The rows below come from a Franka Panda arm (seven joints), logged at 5 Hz.
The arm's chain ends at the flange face. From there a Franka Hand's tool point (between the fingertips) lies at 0.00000 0.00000 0.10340 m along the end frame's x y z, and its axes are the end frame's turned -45 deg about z.
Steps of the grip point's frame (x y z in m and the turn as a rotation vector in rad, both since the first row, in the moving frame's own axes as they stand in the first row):
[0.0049, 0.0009, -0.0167, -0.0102, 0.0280, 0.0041]
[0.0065, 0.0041, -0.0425, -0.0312, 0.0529, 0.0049]
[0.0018, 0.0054, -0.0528, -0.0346, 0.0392, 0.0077]
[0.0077, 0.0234, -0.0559, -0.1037, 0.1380, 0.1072]
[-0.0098, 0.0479, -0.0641, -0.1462, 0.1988, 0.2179]
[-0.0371, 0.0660, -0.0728, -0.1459, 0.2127, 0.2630]
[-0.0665, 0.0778, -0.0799, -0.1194, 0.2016, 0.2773]
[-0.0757, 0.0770, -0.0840, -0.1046, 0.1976, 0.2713]
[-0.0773, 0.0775, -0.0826, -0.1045, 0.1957, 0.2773]
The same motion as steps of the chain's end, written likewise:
[0.0013, -0.0015, -0.0167, 0.0126, 0.0270, 0.0041]
[0.0013, -0.0001, -0.0423, 0.0153, 0.0595, 0.0049]
[-0.0003, 0.0029, -0.0527, 0.0033, 0.0522, 0.0077]
[0.0043, 0.0126, -0.0544, 0.0243, 0.1709, 0.1072]
[0.0018, 0.0419, -0.0610, 0.0372, 0.2440, 0.2179]
[-0.0058, 0.0743, -0.0694, 0.0472, 0.2536, 0.2630]
[-0.0158, 0.1047, -0.0771, 0.0581, 0.2270, 0.2773]
[-0.0216, 0.1117, -0.0814, 0.0658, 0.2137, 0.2713]
[-0.0223, 0.1130, -0.0801, 0.0645, 0.2123, 0.2773]

